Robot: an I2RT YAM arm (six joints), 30 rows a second.
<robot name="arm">
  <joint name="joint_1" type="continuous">
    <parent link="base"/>
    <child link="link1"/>
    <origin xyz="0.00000 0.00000 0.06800" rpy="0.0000 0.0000 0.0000"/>
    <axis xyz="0 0 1"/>
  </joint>
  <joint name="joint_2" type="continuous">
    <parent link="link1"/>
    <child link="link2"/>
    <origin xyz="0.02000 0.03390 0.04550" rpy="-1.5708 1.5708 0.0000"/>
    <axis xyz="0 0 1"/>
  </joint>
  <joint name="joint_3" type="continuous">
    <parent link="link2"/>
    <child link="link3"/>
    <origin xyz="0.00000 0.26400 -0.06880" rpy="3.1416 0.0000 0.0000"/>
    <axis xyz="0 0 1"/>
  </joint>
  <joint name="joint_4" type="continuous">
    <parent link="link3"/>
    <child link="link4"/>
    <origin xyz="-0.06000 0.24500 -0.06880" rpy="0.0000 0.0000 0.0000"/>
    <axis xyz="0 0 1"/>
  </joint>
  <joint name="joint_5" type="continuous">
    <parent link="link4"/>
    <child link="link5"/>
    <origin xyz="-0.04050 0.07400 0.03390" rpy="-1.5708 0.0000 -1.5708"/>
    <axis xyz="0 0 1"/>
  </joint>
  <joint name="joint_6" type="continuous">
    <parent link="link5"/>
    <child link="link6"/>
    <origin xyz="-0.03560 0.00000 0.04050" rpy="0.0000 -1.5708 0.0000"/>
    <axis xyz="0 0 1"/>
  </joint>
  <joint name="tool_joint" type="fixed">
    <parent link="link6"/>
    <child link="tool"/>
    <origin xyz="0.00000 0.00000 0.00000" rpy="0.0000 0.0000 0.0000"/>
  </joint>
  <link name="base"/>
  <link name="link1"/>
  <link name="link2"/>
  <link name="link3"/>
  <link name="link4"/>
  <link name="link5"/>
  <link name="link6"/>
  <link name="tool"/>
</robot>
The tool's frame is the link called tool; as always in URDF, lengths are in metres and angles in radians. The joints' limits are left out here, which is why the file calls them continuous.
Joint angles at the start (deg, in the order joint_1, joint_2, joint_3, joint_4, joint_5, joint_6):
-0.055, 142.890, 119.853, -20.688, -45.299, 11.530
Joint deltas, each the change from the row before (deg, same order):
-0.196, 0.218, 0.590, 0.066, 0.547, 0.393
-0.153, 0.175, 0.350, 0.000, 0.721, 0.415
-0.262, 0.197, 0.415, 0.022, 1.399, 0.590
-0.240, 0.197, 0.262, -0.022, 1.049, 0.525
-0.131, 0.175, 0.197, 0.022, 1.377, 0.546
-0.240, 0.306, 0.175, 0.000, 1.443, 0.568
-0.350, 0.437, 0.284, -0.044, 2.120, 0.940
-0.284, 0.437, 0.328, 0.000, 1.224, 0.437
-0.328, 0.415, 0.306, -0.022, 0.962, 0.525
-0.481, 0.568, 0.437, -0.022, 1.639, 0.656
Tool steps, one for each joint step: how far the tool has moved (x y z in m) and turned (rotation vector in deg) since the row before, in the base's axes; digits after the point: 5 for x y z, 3 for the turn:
0.00164, -0.00213, 0.00120, -0.176, -0.160, -0.784
0.00109, -0.00180, 0.00012, -0.277, 0.117, -0.882
0.00149, -0.00318, 0.00012, -0.638, 0.171, -1.578
0.00101, -0.00282, -0.00069, -0.424, 0.315, -1.274
0.00098, -0.00194, -0.00088, -0.628, 0.324, -1.422
0.00104, -0.00305, -0.00227, -0.650, 0.505, -1.596
0.00144, -0.00449, -0.00311, -0.883, 0.795, -2.407
0.00128, -0.00343, -0.00257, -0.568, 0.384, -1.418
0.00109, -0.00374, -0.00245, -0.330, 0.444, -1.323
0.00153, -0.00564, -0.00332, -0.707, 0.547, -2.047

